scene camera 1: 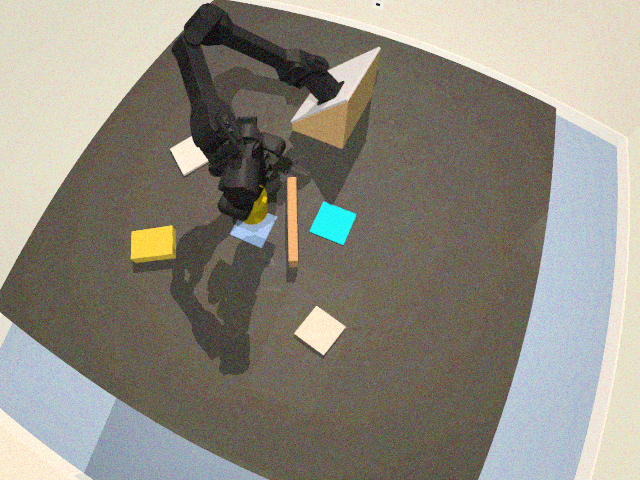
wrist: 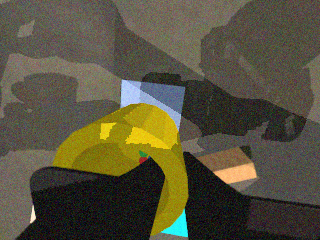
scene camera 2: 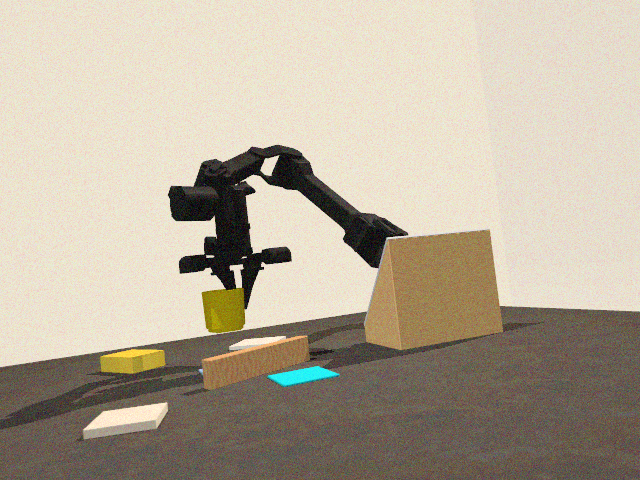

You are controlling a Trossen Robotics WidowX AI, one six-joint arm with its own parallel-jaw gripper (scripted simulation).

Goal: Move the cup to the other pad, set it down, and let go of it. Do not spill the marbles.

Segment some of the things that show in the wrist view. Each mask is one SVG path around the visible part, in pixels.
The gripper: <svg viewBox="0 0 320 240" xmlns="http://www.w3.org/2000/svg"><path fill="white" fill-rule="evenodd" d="M165 174L151 157L120 176L61 167L39 168L35 170L30 178L30 190L36 218L15 240L149 240L165 181ZM183 152L188 177L189 198L185 206L185 216L189 240L320 240L320 205L241 194L214 174L190 152Z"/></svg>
A yellow cup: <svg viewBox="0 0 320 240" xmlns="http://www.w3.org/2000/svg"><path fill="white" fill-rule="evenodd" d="M136 103L120 108L74 131L59 146L53 161L53 167L120 176L140 165L139 159L141 156L139 151L146 153L147 159L150 156L162 168L165 174L165 181L150 234L152 236L172 226L183 213L189 198L188 177L179 131L173 119L167 112L157 106Z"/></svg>
